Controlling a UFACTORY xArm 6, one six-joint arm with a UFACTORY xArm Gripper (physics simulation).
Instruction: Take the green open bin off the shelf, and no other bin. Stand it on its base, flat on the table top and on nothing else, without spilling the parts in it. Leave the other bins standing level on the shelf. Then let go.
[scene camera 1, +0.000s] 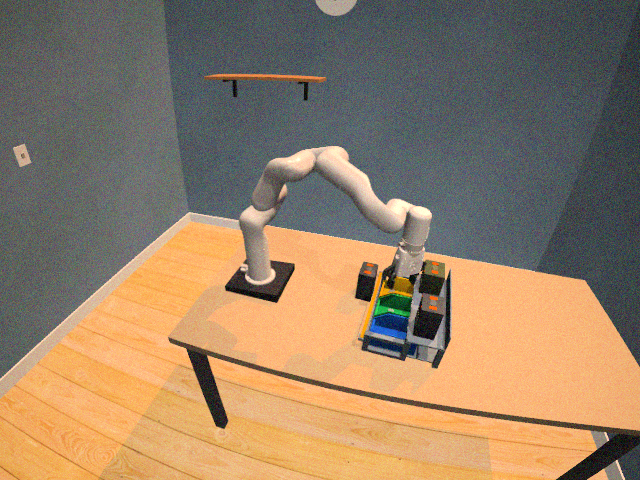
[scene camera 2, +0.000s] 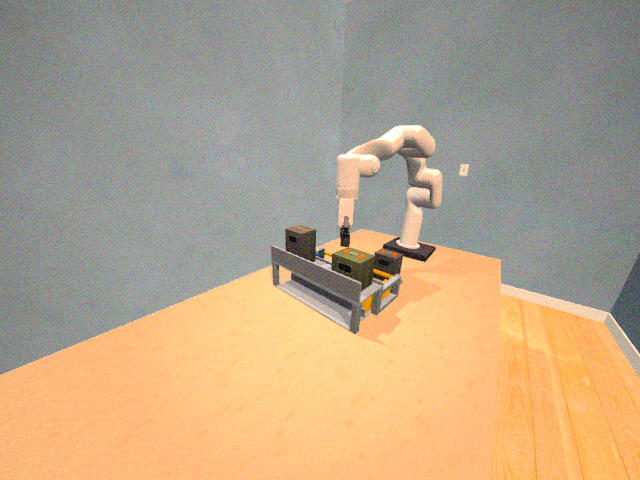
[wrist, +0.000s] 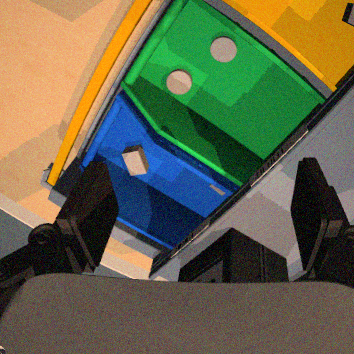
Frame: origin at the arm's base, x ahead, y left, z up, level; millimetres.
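Seen in the pictures: gripper, fingertip midpoint: (scene camera 1: 400, 284) (scene camera 2: 344, 241) (wrist: 201, 184); arm's base at its link origin: (scene camera 1: 260, 276) (scene camera 2: 407, 244).
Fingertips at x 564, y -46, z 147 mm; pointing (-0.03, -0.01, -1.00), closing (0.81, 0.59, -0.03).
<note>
Pixels of each thing's top centre, then the offset from my fingertips to it. "pt": a spot on its surface instead.
- green open bin at its top centre: (wrist: 233, 110) (scene camera 1: 399, 304) 15 mm ahead, 6 mm left, 96 mm down
- shelf at a spot on its surface: (scene camera 2: 315, 269) pt 192 mm ahead, 31 mm left, 32 mm down
- blue bin at its top centre: (wrist: 158, 201) (scene camera 1: 396, 325) 13 mm ahead, 106 mm right, 96 mm down
- yellow bin at its top centre: (scene camera 1: 403, 286) 20 mm ahead, 117 mm left, 96 mm down
- olive box at its top centre: (scene camera 2: 353, 253) (scene camera 1: 435, 267) 120 mm ahead, 114 mm left, 22 mm up
- yellow bar at its top centre: (wrist: 122, 31) (scene camera 1: 372, 301) (scene camera 2: 357, 263) 87 mm back, 10 mm left, 112 mm down
The green open bin (scene camera 1: 395, 303) (wrist: 250, 85) stands in the shelf (scene camera 1: 383, 348) (scene camera 2: 315, 269) between the blue bin (scene camera 1: 390, 324) (wrist: 165, 165) and the yellow bin (scene camera 1: 401, 285) (wrist: 300, 30). Two pale round parts lie in the green bin in the wrist view. My gripper (scene camera 1: 402, 281) (scene camera 2: 344, 243) (wrist: 201, 184) is open and empty, pointing down above the shelf row, with its fingers apart from the bins. In scene camera 2 the green bin is hidden behind the shelf and boxes.
A dark box (scene camera 1: 428, 318) (scene camera 2: 300, 243) and an olive box (scene camera 1: 432, 277) (scene camera 2: 353, 265) stand on the shelf's rear part. Another dark box (scene camera 1: 366, 281) (scene camera 2: 388, 262) stands by the shelf's front. A yellow bar (scene camera 2: 382, 273) (wrist: 100, 72) runs along the bins' front.
</note>
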